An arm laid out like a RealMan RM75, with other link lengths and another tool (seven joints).
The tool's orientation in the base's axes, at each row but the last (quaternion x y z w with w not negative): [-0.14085, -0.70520, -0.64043, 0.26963]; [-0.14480, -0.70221, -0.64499, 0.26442]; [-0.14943, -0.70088, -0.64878, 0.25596]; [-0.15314, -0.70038, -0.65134, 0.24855]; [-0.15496, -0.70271, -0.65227, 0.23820]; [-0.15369, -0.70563, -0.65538, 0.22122]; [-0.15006, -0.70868, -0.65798, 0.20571]
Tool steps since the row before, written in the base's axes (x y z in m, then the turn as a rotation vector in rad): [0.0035, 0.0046, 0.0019, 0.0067, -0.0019, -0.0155]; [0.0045, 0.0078, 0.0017, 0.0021, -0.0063, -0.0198]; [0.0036, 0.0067, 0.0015, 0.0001, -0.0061, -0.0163]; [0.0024, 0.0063, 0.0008, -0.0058, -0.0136, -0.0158]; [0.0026, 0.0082, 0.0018, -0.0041, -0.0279, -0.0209]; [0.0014, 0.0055, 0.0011, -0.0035, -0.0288, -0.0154]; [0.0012, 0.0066, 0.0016, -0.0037, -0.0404, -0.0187]
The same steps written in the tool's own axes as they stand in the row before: [-0.0025, 0.0041, 0.0037, -0.0139, -0.0094, -0.0027]; [-0.0038, 0.0048, 0.0068, -0.0119, -0.0161, -0.0060]; [-0.0030, 0.0040, 0.0060, -0.0083, -0.0142, -0.0056]; [-0.0022, 0.0026, 0.0058, -0.0024, -0.0178, -0.0121]; [-0.0020, 0.0037, 0.0077, -0.0052, -0.0226, -0.0263]; [-0.0010, 0.0022, 0.0053, -0.0028, -0.0177, -0.0275]; [-0.0006, 0.0026, 0.0064, -0.0036, -0.0217, -0.0389]
